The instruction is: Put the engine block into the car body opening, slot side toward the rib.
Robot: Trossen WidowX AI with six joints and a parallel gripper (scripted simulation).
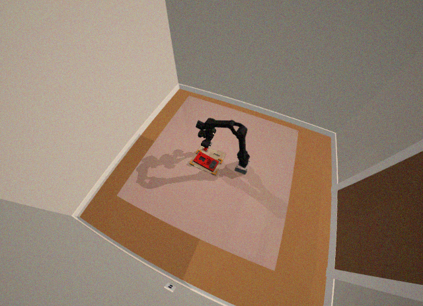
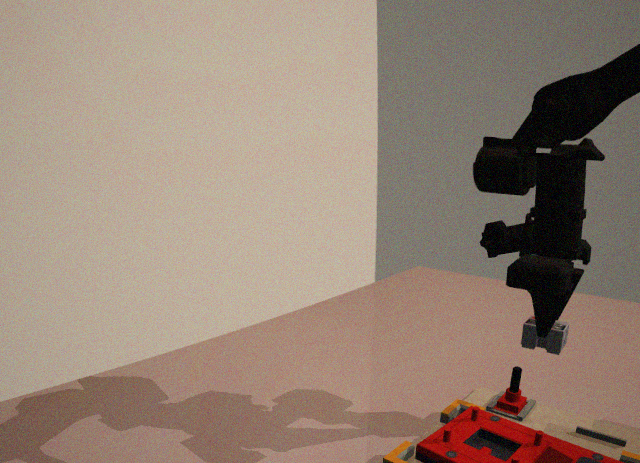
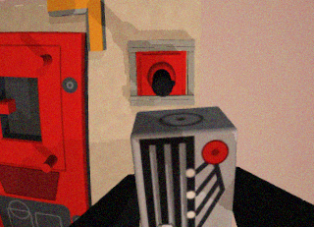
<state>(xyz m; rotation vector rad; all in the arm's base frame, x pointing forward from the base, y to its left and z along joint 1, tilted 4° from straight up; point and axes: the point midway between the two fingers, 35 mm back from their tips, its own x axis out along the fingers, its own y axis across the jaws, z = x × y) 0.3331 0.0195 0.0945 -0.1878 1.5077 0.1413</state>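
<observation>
Right now my gripper tip is 3 cm short of the black upright peg, 1 cm to the right of it and 8 cm above it. From my gripper tip the other things lie so: grey engine block (1 cm below).
</observation>
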